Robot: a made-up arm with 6 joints.
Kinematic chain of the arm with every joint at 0, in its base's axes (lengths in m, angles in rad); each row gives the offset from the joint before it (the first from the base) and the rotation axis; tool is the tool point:
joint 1: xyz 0 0 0.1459 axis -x
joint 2: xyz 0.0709 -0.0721 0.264 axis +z
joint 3: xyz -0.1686 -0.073 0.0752 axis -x
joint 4: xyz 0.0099 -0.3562 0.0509 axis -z
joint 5: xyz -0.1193 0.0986 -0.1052 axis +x
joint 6: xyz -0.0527 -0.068 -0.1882 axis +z
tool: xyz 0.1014 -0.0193 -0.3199
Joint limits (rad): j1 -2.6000..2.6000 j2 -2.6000..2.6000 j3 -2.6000..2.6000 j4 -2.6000..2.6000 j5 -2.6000..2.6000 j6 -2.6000..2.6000
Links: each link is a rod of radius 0.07 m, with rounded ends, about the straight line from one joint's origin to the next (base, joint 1, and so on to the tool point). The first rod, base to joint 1, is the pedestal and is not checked.
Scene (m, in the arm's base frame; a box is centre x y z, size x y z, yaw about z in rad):
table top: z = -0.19
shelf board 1: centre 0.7 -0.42 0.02 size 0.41 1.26 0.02 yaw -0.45
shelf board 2: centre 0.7 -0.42 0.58 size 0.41 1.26 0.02 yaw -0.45
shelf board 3: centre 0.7 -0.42 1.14 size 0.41 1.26 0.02 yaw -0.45
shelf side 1: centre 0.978 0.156 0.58 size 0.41 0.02 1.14 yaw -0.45
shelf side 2: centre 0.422 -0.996 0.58 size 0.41 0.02 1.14 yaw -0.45
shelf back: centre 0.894 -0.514 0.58 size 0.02 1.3 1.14 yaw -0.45
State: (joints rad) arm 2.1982 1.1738 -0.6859 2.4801 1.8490 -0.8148
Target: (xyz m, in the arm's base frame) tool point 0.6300 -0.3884 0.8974
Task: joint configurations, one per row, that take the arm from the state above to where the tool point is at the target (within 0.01 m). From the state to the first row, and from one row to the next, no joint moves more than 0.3 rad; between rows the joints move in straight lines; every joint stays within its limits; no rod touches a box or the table.
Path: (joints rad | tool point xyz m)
1: 2.2986 0.9580 -0.5759 2.2136 1.6682 -0.8295 | 0.7283 -0.0805 0.2658
2: 2.3991 0.7421 -0.4659 1.9472 1.4874 -0.8442 | 0.6441 -0.0250 0.2513
3: 2.4996 0.5263 -0.3559 1.6807 1.3067 -0.8589 | 0.5331 0.0095 0.2551
4: 2.6000 0.3104 -0.2459 1.4142 1.1259 -0.8736 | 0.4005 0.0322 0.2853
5: 2.3441 0.1893 -0.2729 1.5738 1.2410 -0.8391 | 0.4731 0.0858 0.3461
6: 2.0882 0.0681 -0.2999 1.7334 1.3562 -0.8047 | 0.5050 0.1181 0.4720
7: 1.8323 -0.0531 -0.3269 1.8930 1.4714 -0.7702 | 0.4846 0.0867 0.6383
8: 1.5764 -0.1742 -0.3538 2.0526 1.5865 -0.7357 | 0.4074 -0.0291 0.7977
9: 1.3206 -0.2954 -0.3808 2.2121 1.7017 -0.7012 | 0.2766 -0.2176 0.8974
10: 1.1653 -0.0762 -0.3019 2.3414 1.7754 -0.7052 | 0.3798 -0.2939 0.9178
11: 1.0101 0.1431 -0.2230 2.4707 1.8491 -0.7093 | 0.5009 -0.3538 0.9165
12: 0.8549 0.3624 -0.1441 2.6000 1.9228 -0.7133 | 0.6300 -0.3884 0.8974

